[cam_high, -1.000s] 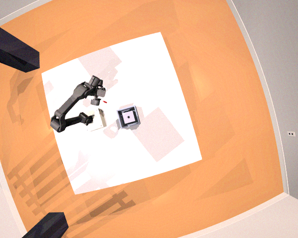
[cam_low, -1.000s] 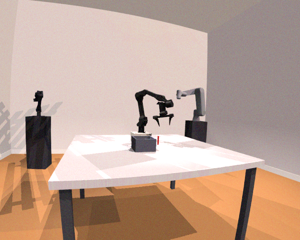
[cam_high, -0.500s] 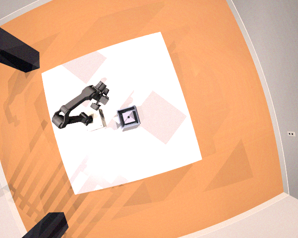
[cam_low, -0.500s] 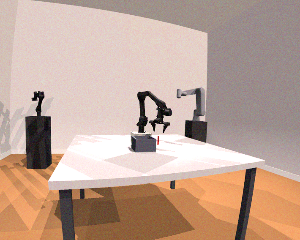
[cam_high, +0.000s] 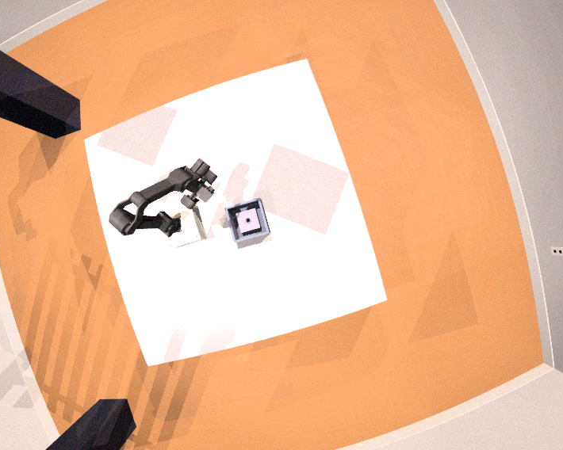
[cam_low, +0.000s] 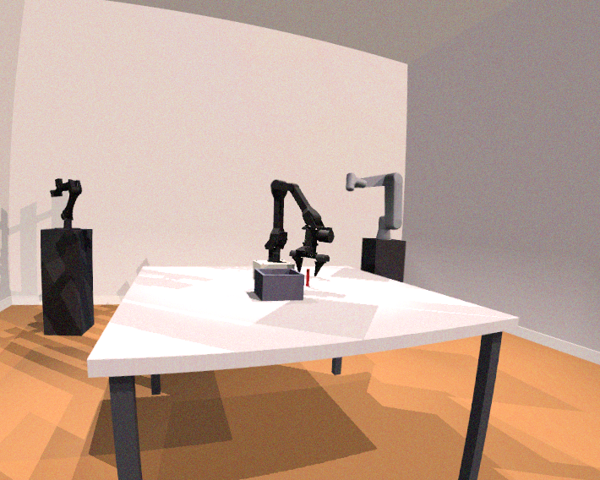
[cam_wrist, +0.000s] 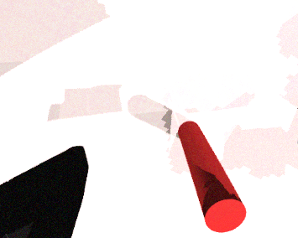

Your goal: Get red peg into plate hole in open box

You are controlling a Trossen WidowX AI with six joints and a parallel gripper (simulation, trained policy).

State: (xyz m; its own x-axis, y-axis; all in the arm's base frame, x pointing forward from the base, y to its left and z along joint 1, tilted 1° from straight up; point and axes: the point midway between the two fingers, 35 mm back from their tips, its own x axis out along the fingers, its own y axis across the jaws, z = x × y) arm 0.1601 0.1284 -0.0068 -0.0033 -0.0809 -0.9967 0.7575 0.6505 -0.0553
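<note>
Right now my gripper tip is 20 mm above the red peg, 10 mm to the right of it and 10 mm past it. The rest, counted from my gripper tip: pale plate 170 mm ahead, 160 mm to the right, 10 mm below; grey box 170 mm ahead, 160 mm to the right, 30 mm below.
</note>
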